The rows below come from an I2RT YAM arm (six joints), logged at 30 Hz.
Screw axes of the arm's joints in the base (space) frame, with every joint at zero. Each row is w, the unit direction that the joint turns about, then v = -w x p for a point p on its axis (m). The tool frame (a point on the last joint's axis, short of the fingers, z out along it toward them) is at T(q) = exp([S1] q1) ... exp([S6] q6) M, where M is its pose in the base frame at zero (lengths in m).
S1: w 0 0 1 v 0 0 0
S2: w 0 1 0 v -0.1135 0 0.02
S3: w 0 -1 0 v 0.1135 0 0.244
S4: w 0 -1 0 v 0.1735 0 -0.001
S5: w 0 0 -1 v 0 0.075 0
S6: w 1 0 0 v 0 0.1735 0
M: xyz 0.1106 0 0.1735 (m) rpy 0 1.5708 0 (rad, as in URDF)
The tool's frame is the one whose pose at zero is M.
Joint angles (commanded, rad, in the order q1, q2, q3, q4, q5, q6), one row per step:
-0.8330, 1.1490, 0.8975, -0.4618, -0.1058, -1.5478
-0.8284, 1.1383, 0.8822, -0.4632, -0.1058, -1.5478
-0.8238, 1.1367, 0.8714, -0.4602, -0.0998, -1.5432
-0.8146, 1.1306, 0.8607, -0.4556, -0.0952, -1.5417
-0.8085, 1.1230, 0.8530, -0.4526, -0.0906, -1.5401
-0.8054, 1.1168, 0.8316, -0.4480, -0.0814, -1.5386
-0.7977, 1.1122, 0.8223, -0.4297, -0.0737, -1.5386
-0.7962, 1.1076, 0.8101, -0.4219, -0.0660, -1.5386
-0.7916, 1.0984, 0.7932, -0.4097, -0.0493, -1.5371
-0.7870, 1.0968, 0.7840, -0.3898, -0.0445, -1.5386
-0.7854, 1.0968, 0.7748, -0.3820, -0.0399, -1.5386
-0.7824, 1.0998, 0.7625, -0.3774, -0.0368, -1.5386
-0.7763, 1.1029, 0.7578, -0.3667, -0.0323, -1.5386
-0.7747, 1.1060, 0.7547, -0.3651, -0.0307, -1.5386
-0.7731, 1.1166, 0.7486, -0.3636, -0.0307, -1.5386
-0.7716, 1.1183, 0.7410, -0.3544, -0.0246, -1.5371
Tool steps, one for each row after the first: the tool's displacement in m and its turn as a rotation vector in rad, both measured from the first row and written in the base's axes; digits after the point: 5 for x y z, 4 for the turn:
-0.00121, 0.00300, -0.00283, 0.0044, 0.0040, 0.0046
-0.00114, 0.00426, -0.00585, 0.0090, 0.0089, 0.0017
-0.00066, 0.00678, -0.00770, 0.0078, 0.0105, 0.0064
-0.00083, 0.00885, -0.00836, 0.0045, 0.0099, 0.0080
-0.00217, 0.01085, -0.01379, 0.0088, 0.0210, 0.0032
-0.00117, 0.01205, -0.01441, -0.0045, 0.0152, 0.0051
-0.00192, 0.01294, -0.01686, -0.0082, 0.0187, 0.0008
-0.00294, 0.01467, -0.01954, -0.0181, 0.0227, -0.0083
-0.00204, 0.01505, -0.02063, -0.0299, 0.0169, -0.0065
-0.00208, 0.01539, -0.02307, -0.0310, 0.0200, -0.0084
-0.00195, 0.01610, -0.02744, -0.0249, 0.0291, -0.0076
-0.00053, 0.01648, -0.02879, -0.0291, 0.0290, -0.0049
-0.00014, 0.01655, -0.03036, -0.0267, 0.0330, -0.0044
0.00076, 0.01619, -0.03455, -0.0161, 0.0439, -0.0025
0.00092, 0.01622, -0.03669, -0.0180, 0.0461, -0.0066

